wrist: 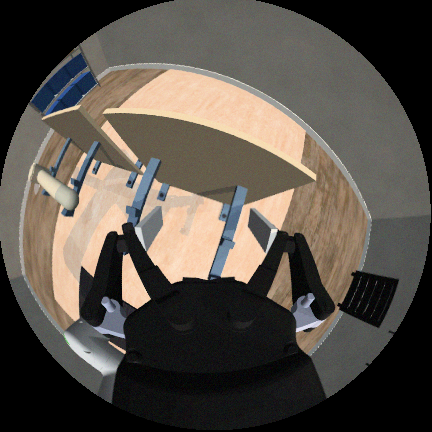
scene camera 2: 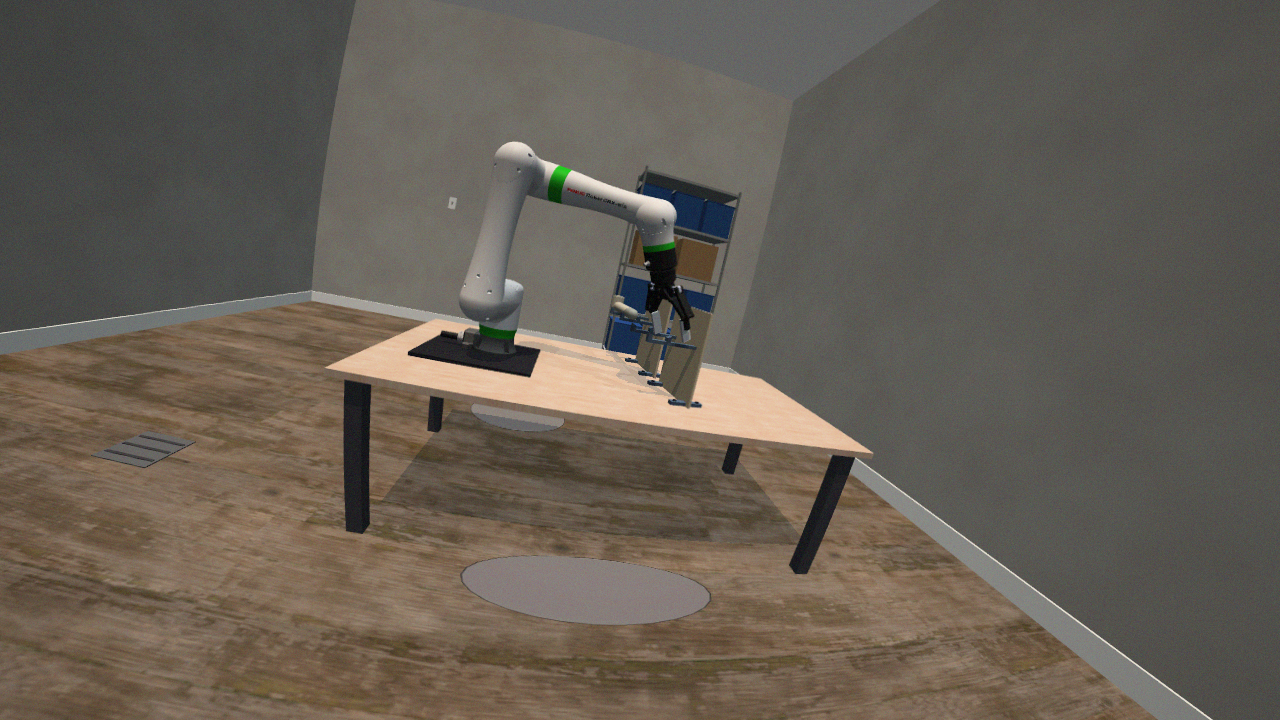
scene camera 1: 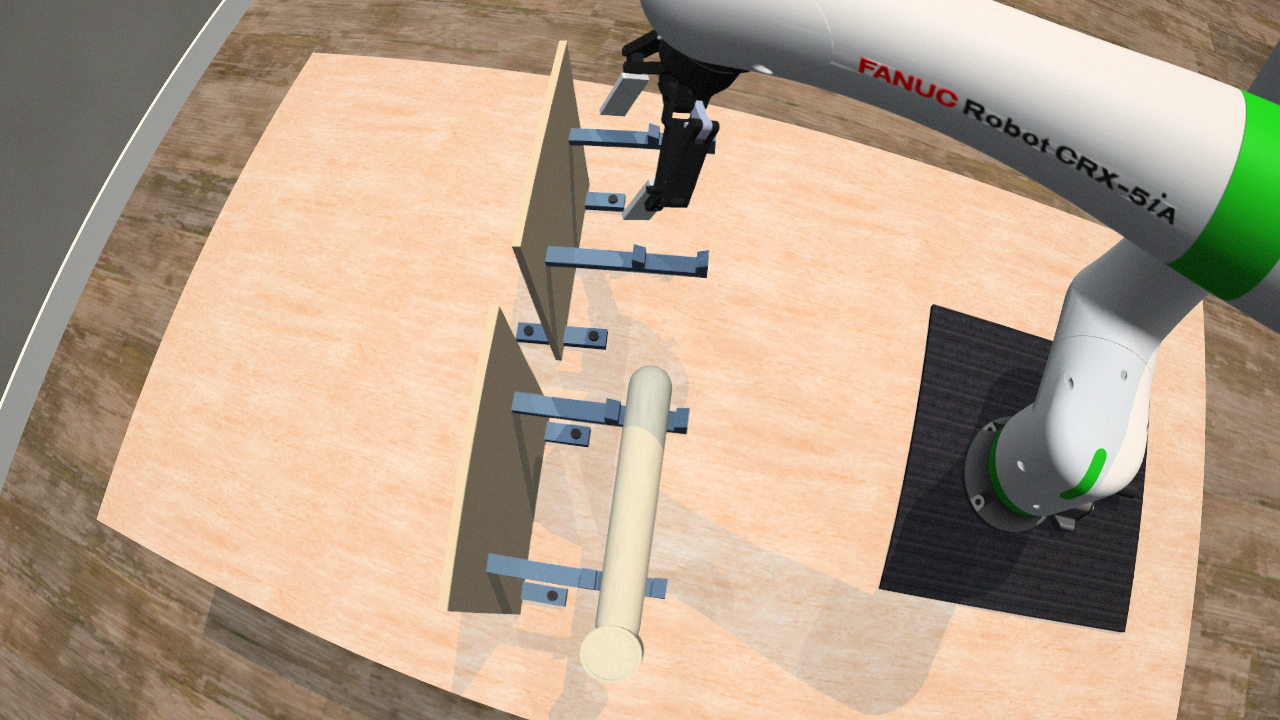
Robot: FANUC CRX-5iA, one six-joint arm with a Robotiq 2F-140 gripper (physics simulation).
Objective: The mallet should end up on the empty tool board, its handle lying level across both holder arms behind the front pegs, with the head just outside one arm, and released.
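Places are measured from the arm's base along level axes (x right, y ahead, z up), in millimetres.
Where they show: gripper, fingertip midpoint: (wrist: 205, 216) (scene camera 1: 623, 162); arm's base, origin of the base link: (scene camera 2: 494, 351) (scene camera 1: 1010, 475).
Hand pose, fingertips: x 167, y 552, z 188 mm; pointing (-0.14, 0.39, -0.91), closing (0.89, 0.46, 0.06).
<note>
Each offset is from my fingertips to the centre of the thing. Level surfaces: height alone.
The cream mallet {dz +20, dx -357, dy -117 mm} (scene camera 1: 633, 510) (scene camera 2: 624, 307) (wrist: 55, 187) lies across both blue arms of the occupied board {dz -44, dx -346, dy -40 mm} (scene camera 1: 492, 483) (wrist: 80, 131), between their rear and front pegs. Its round flat end sticks out past one arm in scene camera 1. The empty tool board {dz -49, dx -37, dy +8 mm} (scene camera 1: 556, 179) (scene camera 2: 687, 371) (wrist: 200, 155) stands upright beside it, with a left holder arm (scene camera 1: 590, 257) (wrist: 147, 185) and a right holder arm (scene camera 1: 608, 137) (wrist: 232, 225) in the wrist view. My gripper (scene camera 1: 631, 147) (scene camera 2: 672, 328) (wrist: 205, 216) is open and empty over the empty board's arms, away from the mallet. The exact finger height is unclear.
Blue feet (scene camera 1: 562, 336) (scene camera 2: 684, 403) support the boards on the wooden table {dz -198 mm} (scene camera 1: 313, 313) (scene camera 2: 590, 394). My arm's base stands on a black mat (scene camera 1: 921, 537) (scene camera 2: 447, 353). A shelf unit with blue bins (scene camera 2: 686, 210) stands behind the table.
</note>
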